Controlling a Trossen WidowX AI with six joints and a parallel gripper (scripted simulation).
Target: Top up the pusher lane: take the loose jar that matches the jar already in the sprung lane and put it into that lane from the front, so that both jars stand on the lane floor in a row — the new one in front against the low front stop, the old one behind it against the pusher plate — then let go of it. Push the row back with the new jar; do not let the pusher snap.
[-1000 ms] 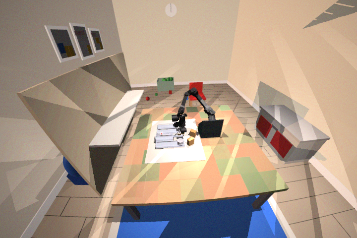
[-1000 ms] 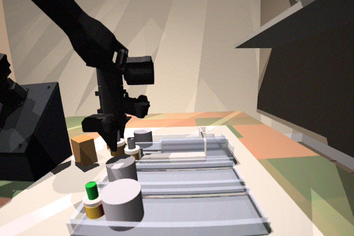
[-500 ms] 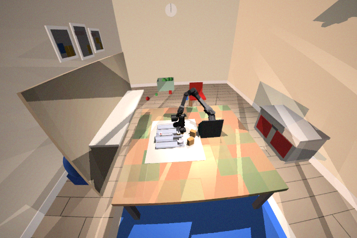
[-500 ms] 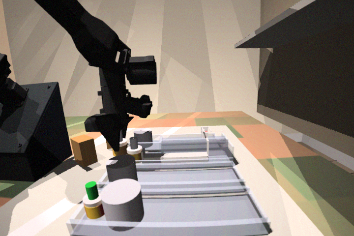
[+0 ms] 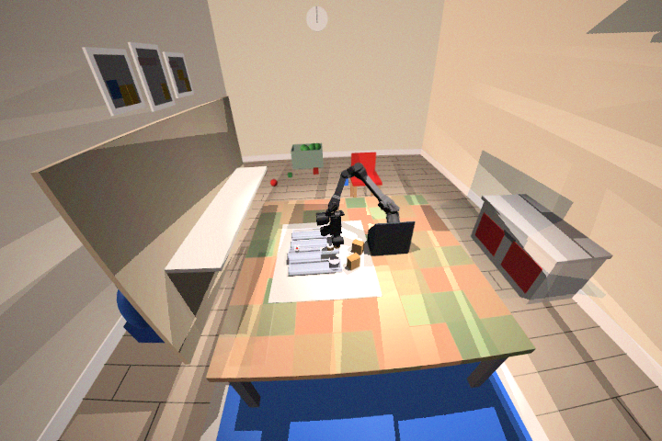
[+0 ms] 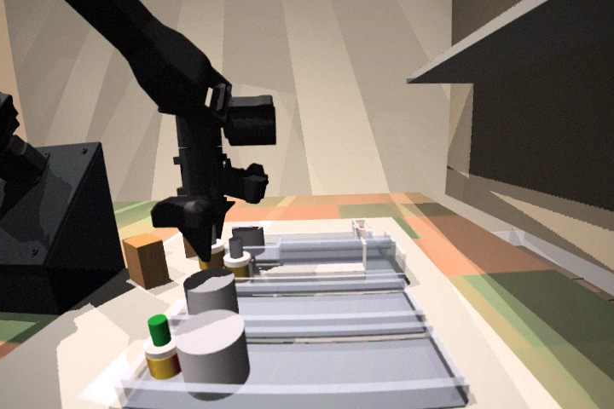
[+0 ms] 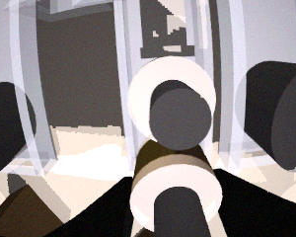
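Right now the clear lane is 160 mm ahead of my gripper tip and 30 mm below it. The rest, counted from my gripper tip: pusher plate 150 mm ahead, 10 mm to the left.
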